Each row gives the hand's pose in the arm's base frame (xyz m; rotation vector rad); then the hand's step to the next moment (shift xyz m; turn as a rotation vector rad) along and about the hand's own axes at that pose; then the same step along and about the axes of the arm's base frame.
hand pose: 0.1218 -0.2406 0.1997 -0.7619 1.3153 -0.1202
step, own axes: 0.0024 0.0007 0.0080 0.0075 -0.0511 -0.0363
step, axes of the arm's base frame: 0.0076 0.0028 -0.0020 -0.0135 -0.0581 0.0208
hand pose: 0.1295 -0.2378 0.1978 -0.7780 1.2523 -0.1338
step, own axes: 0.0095 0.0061 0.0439 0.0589 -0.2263 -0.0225
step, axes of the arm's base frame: 0.0402 0.0197 -0.0069 0.0713 -0.2071 0.0849
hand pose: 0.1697 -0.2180 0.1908 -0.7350 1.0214 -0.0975
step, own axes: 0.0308 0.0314 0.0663 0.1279 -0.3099 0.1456
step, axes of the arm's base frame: 0.0618 0.0454 -0.0212 0.2647 -0.2124 0.1357
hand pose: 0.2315 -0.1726 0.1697 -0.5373 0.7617 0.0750
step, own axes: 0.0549 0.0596 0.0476 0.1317 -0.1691 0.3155
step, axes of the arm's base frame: 0.0551 0.0678 -0.0346 0.3398 -0.0083 0.1730
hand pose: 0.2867 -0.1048 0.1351 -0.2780 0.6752 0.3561
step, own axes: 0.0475 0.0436 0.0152 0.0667 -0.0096 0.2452
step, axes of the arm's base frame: 0.0251 0.0558 -0.0254 0.1887 0.0954 0.1413
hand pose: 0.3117 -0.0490 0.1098 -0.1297 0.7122 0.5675
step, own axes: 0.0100 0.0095 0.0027 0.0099 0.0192 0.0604
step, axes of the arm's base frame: 0.0026 0.0133 -0.0037 0.0310 0.0387 0.0407
